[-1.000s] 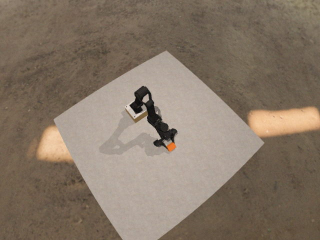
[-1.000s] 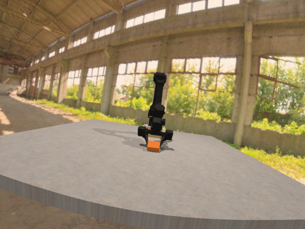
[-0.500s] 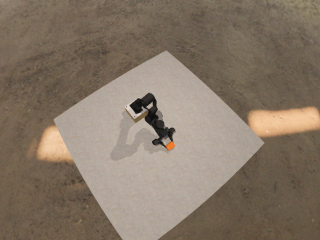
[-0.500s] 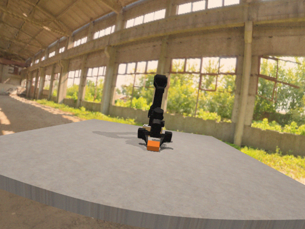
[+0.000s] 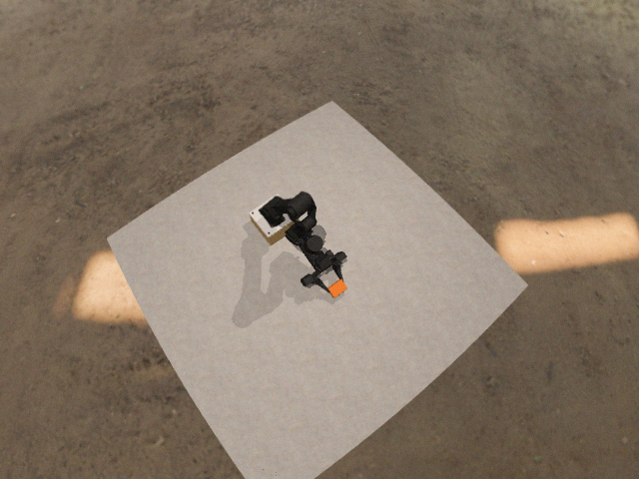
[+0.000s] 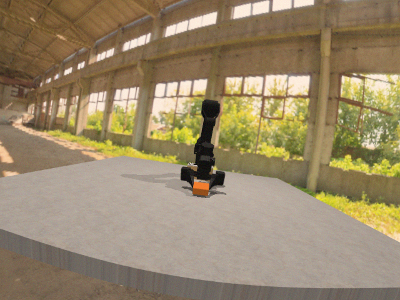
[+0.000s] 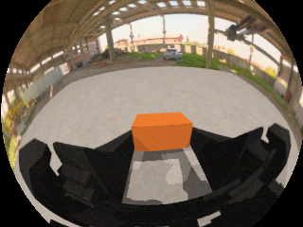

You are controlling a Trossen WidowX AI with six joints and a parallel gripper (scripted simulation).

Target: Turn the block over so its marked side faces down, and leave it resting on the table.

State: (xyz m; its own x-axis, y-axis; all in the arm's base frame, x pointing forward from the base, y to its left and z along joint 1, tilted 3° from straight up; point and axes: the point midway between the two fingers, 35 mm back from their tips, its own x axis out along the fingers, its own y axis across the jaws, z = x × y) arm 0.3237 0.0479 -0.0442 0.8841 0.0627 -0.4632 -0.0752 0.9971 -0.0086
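My gripper tip is 1 cm above the orange block.
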